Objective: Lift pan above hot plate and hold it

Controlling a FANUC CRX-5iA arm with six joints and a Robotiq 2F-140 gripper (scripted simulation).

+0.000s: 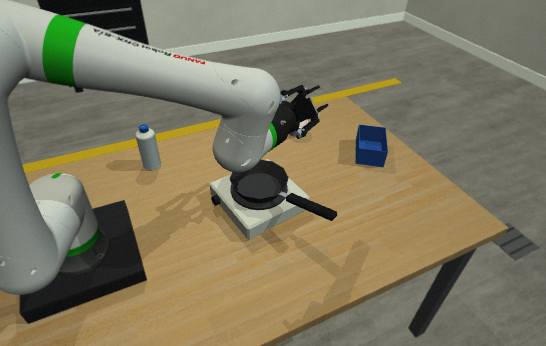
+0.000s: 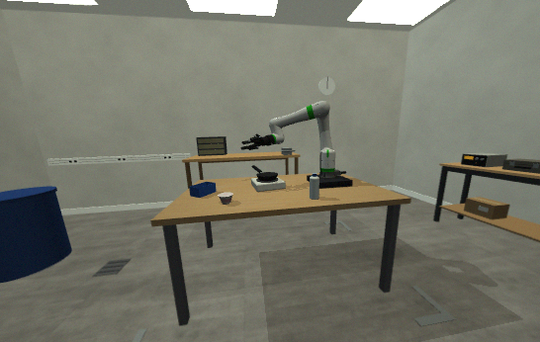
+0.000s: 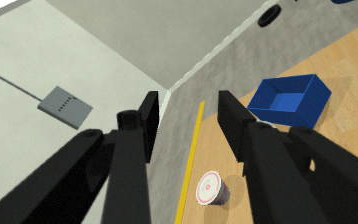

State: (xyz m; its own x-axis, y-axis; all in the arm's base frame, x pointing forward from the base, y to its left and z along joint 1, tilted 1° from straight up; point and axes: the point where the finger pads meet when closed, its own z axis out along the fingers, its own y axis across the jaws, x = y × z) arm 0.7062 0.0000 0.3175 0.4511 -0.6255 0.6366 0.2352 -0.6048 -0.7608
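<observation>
My gripper is now 260 mm above the pan, 150 mm past it and 40 mm to the left of it. The rest, counted from my hand: white hot plate: 330 mm below, 190 mm behind, 10 mm to the left; then cup: 330 mm below, 320 mm to the left, 140 mm ahead; then blue bin: 340 mm below, 340 mm ahead, 80 mm to the left.
</observation>
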